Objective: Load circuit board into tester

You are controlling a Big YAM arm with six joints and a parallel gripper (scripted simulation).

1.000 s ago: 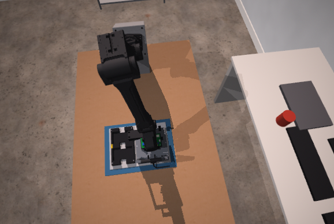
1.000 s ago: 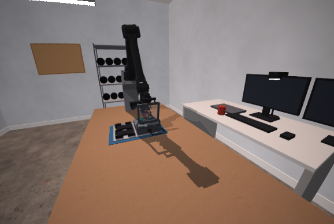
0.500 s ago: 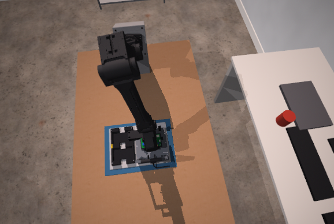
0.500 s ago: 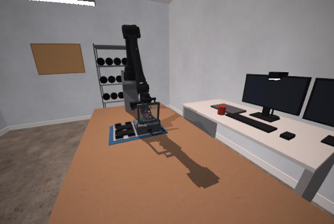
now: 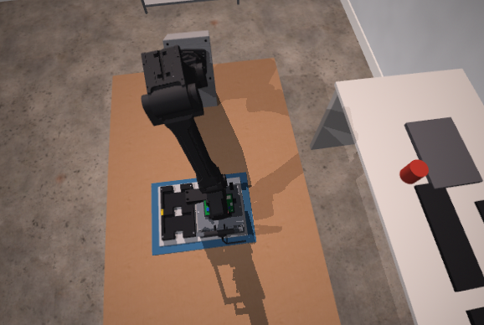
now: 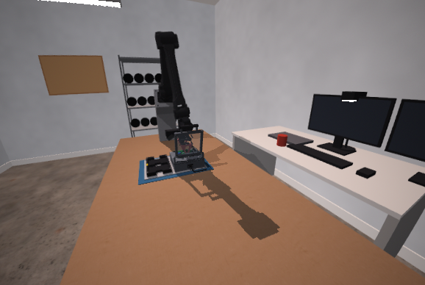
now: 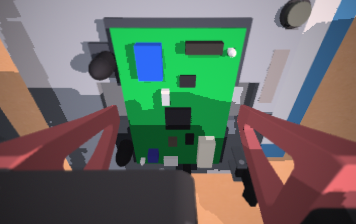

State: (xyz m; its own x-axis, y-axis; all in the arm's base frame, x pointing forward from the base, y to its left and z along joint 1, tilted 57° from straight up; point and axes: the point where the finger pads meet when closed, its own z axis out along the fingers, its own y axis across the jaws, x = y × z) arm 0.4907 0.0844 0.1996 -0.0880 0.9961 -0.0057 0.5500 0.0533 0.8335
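Now: the green circuit board right at my hand. The rest, counted from my hand: clear lid 120 mm ahead, 100 mm above, 20 mm to the left.
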